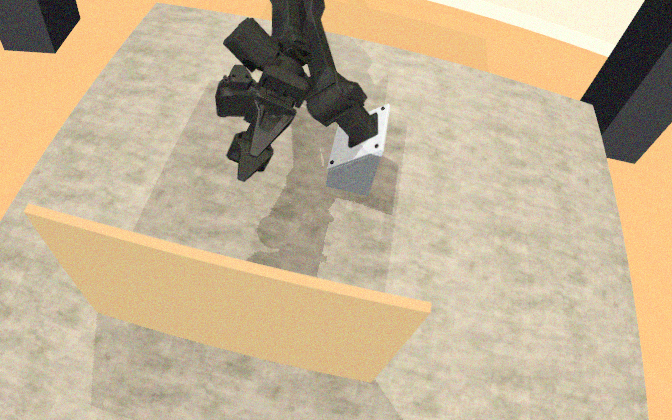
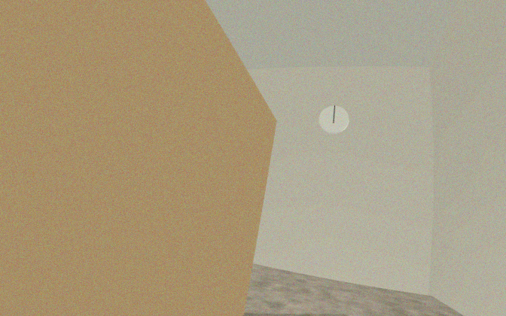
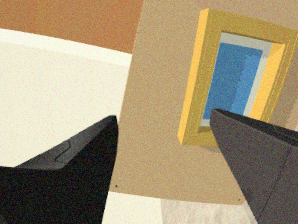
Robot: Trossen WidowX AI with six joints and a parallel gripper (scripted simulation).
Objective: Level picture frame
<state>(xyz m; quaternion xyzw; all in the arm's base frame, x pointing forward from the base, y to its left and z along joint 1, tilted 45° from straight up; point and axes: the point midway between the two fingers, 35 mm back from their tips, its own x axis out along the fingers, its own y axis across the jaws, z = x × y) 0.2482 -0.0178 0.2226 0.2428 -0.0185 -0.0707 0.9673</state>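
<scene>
Right now my gripper tip is 13 cm short of the picture frame, 2 cm to the left of it and 11 cm above it. From my gripper tip the other things lie so: tan wall panel: 14 cm ahead, 1 cm to the right, 12 cm below.
</scene>
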